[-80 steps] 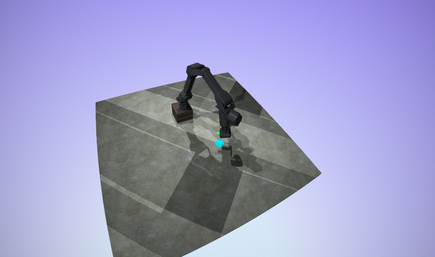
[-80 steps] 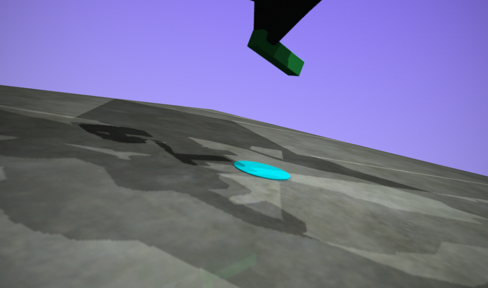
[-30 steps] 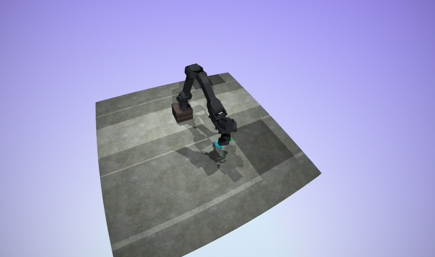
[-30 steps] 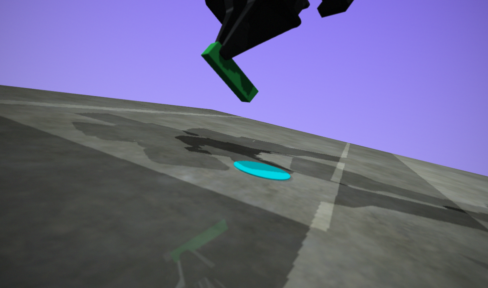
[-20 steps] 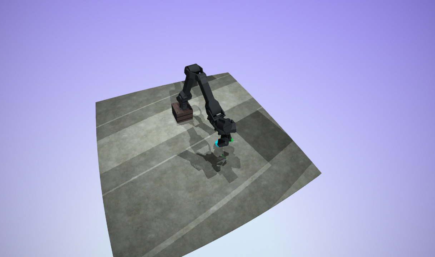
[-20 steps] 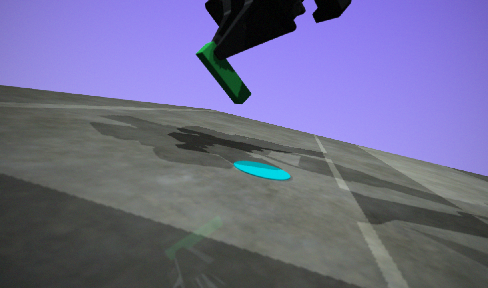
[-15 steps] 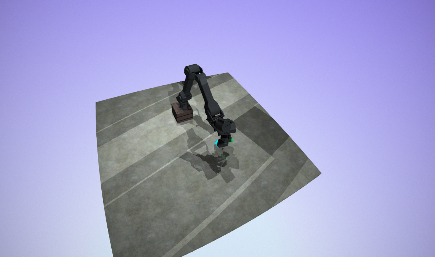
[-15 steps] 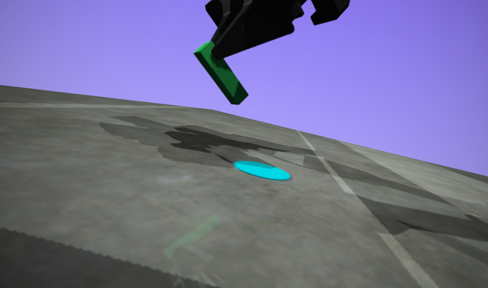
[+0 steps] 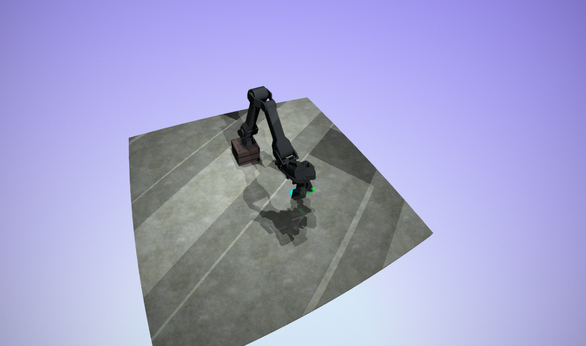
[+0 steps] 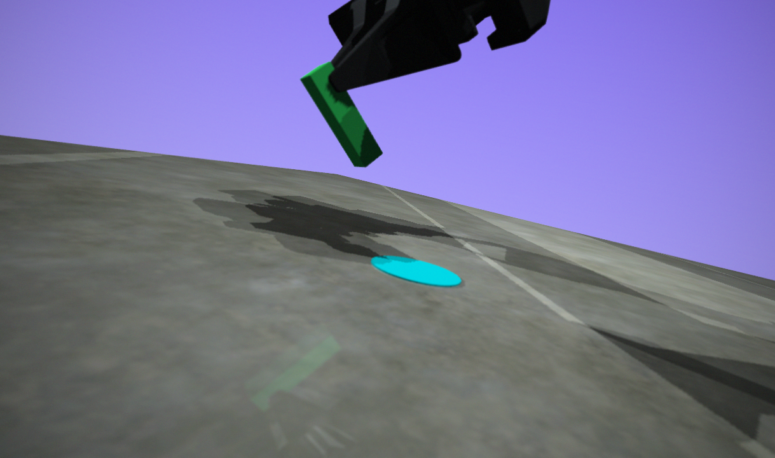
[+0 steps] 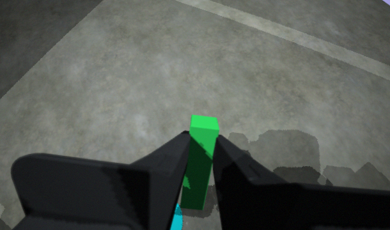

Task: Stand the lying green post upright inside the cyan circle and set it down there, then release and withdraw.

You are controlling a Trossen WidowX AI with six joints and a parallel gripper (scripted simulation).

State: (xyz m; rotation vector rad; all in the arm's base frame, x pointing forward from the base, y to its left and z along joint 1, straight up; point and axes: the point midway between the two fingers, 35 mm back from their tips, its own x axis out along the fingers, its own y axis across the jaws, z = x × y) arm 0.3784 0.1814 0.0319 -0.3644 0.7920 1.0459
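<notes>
Right now the cyan circle is 100 mm below my gripper tip, 70 mm behind it and 40 mm to the right of it. From my gripper tip the other things lie so: green post (20 mm below, 10 mm to the right, 10 mm behind).
</notes>
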